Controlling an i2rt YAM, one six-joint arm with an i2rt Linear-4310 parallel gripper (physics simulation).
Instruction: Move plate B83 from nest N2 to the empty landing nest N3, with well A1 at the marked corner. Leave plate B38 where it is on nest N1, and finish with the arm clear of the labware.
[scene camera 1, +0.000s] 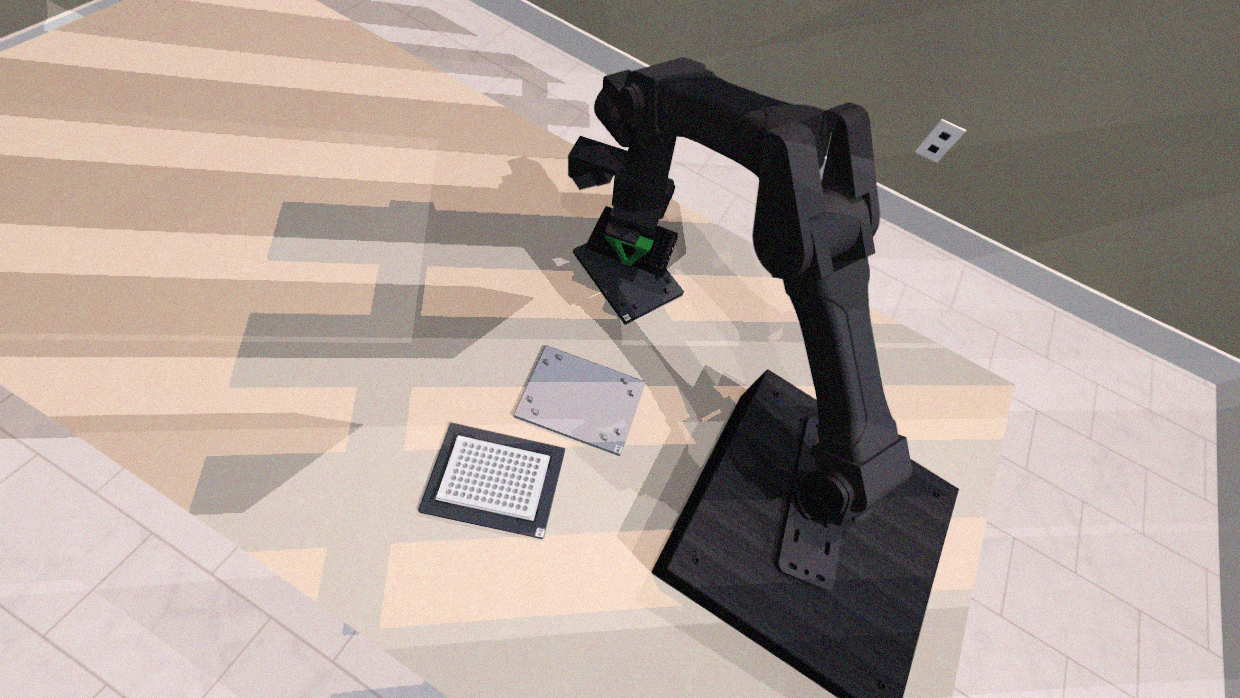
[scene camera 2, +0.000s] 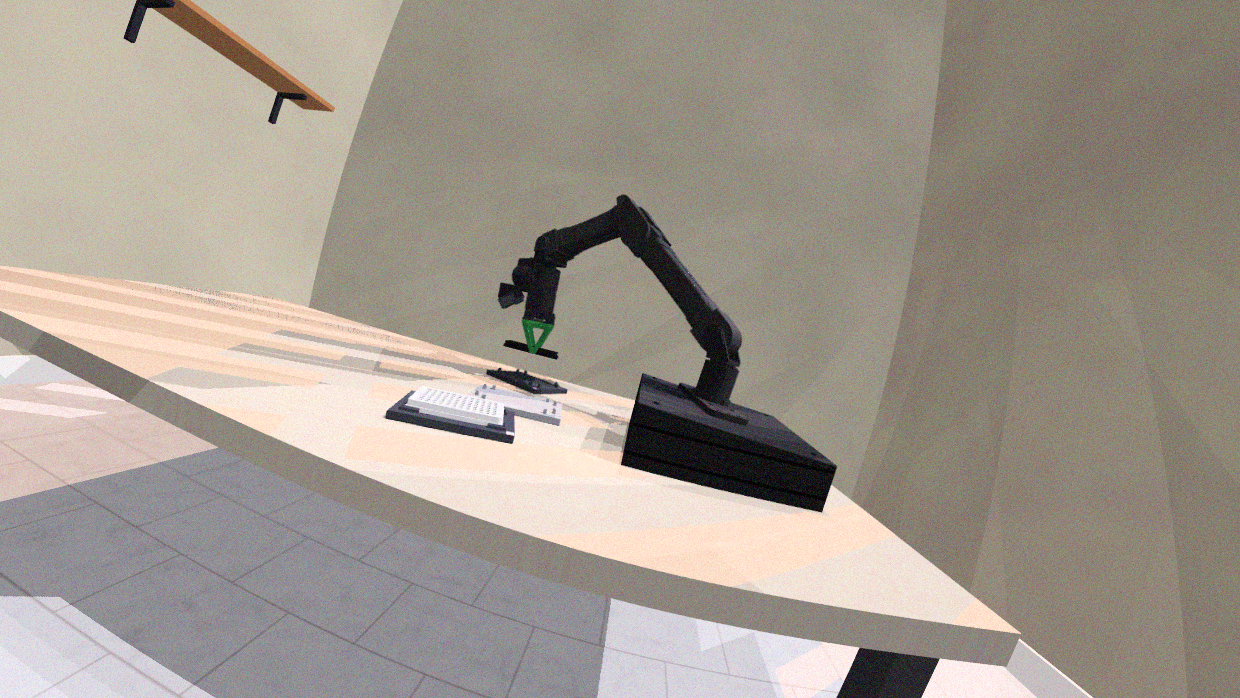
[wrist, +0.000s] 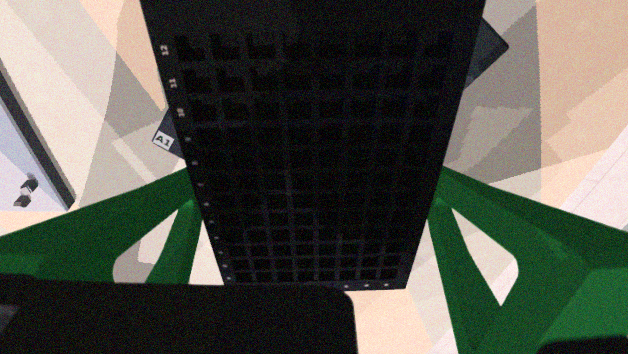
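Observation:
The black plate (scene camera 1: 666, 251) (scene camera 2: 546, 352) (wrist: 310, 150), taken as B83, is held level between the green fingers of my gripper (scene camera 1: 629, 247) (scene camera 2: 536, 346) (wrist: 314, 177). It hangs above the far dark nest (scene camera 1: 626, 296) (scene camera 2: 537, 382) (wrist: 490, 50), apart from it and turned relative to it. Column numbers run along the plate's left side in the wrist view, 12 at the top. The empty light-grey nest (scene camera 1: 577, 398) (scene camera 2: 529, 404) (wrist: 15, 155) has a corner tag (scene camera 1: 617, 449). The white plate (scene camera 1: 494, 476) (scene camera 2: 455, 404), taken as B38, sits in the near dark nest (scene camera 1: 494, 520) (scene camera 2: 451, 426).
The arm's black base block (scene camera 1: 720, 520) (scene camera 2: 728, 468) stands to the right of the nests. The light-grey nest lies between the two dark nests. A wooden shelf (scene camera 2: 242, 56) is on the wall, far from the arm. The A1 label (wrist: 163, 140) shows on the far dark nest.

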